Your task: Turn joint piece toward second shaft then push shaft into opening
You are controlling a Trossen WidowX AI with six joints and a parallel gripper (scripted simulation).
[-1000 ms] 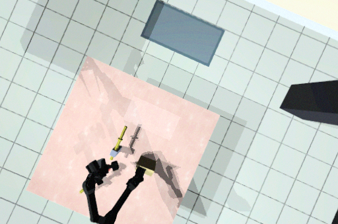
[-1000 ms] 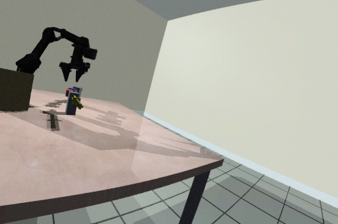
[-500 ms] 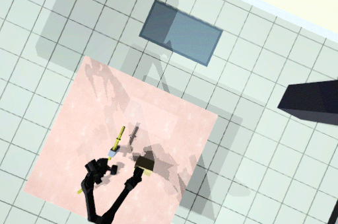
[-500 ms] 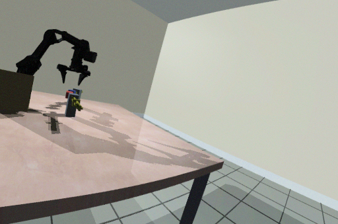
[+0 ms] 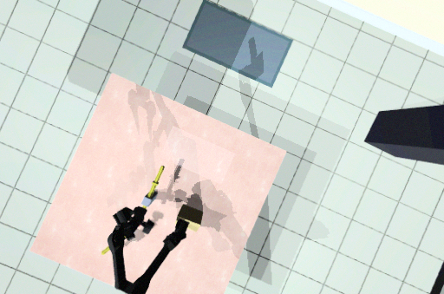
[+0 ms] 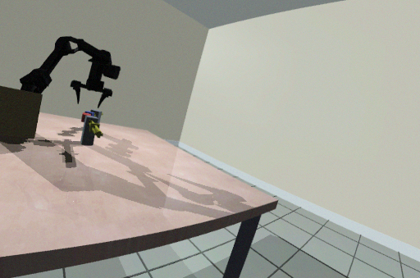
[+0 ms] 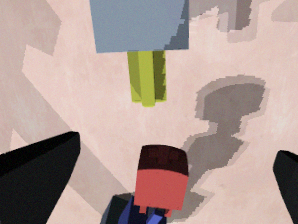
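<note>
Right now the red joint piece is 8 cm to the left of my gripper tip, 7 cm below it and 1 cm ahead of it.
</note>
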